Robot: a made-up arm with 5 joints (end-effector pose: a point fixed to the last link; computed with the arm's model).
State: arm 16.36 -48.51 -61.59 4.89 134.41
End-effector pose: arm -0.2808 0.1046 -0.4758 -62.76 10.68 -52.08
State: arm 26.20 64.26 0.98 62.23 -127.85
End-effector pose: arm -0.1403 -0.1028 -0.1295 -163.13 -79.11 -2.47
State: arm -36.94 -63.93 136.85 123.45 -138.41
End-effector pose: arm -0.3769 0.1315 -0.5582 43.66 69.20 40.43
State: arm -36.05 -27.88 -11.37 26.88 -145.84
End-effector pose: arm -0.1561 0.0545 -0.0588 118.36 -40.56 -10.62
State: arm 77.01 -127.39 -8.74 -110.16 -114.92
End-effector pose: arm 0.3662 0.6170 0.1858 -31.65 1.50 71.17
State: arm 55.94 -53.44 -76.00 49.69 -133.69
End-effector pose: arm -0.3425 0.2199 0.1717 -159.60 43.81 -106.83
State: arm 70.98 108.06 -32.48 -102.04 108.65
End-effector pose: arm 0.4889 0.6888 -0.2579 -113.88 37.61 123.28
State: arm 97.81 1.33 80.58 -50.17 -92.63
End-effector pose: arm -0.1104 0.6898 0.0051 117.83 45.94 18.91
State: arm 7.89 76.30 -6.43 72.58 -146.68
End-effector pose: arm 0.0105 -0.3457 -0.0889 -172.59 -77.32 37.26
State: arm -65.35 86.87 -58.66 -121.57 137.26
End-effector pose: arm 0.0960 -0.7826 -0.0566 22.76 -14.73 -141.34
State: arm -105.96 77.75 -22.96 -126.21 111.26
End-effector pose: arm 0.3798 -0.5814 0.6674 92.98 -44.04 -127.03
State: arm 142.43 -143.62 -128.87 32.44 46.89
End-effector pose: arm 0.1907 0.3648 0.3906 -65.16 -9.59 160.11
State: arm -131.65 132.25 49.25 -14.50 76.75
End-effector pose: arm 0.6131 -0.4205 0.0054 26.12 31.48 -126.77
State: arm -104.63 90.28 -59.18 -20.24 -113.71
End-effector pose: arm 0.0544 -0.1633 0.1519 -41.29 59.50 -126.47
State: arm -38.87 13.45 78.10 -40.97 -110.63
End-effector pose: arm 0.0198 -0.4800 -0.3074 -4.98 -10.14 -26.16
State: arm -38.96 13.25 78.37 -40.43 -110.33
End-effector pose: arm 0.0188 -0.4811 -0.3067 -5.61 -10.22 -25.73
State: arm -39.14 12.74 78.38 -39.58 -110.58
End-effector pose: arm 0.0179 -0.4780 -0.3069 -5.53 -10.22 -25.35
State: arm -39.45 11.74 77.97 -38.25 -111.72
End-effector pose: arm 0.0174 -0.4679 -0.3087 -4.27 -10.11 -25.02
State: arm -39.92 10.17 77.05 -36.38 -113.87
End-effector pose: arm 0.0173 -0.4496 -0.3118 -1.65 -9.90 -24.76
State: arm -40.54 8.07 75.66 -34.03 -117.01
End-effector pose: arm 0.0181 -0.4233 -0.3149 2.32 -9.67 -24.55
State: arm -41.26 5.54 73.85 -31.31 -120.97
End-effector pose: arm 0.0198 -0.3900 -0.3166 7.48 -9.47 -24.36
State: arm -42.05 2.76 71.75 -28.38 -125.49
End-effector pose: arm 0.0225 -0.3522 -0.3151 13.48 -9.39 -24.11
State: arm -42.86 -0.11 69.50 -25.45 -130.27
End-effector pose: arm 0.0257 -0.3128 -0.3093 19.92 -9.48 -23.84
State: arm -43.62 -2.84 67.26 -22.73 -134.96
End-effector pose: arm 0.0288 -0.2754 -0.2995 26.33 -9.73 -23.55
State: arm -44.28 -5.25 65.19 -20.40 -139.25
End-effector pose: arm 0.0313 -0.2425 -0.2872 32.26 -10.09 -23.28
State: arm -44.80 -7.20 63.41 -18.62 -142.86
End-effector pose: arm 0.0331 -0.2164 -0.2742 37.33 -10.48 -23.11
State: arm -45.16 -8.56 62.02 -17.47 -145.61
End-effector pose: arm 0.0342 -0.1980 -0.2627 41.26 -10.79 -23.06
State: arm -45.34 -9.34 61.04 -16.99 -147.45
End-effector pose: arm 0.0352 -0.1869 -0.2539 44.02 -10.98 -23.22
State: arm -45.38 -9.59 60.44 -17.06 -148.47
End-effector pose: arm 0.0363 -0.1821 -0.2483 45.67 -11.00 -23.51
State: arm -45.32 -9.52 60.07 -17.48 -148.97
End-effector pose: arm 0.0376 -0.1810 -0.2450 46.64 -10.91 -23.91
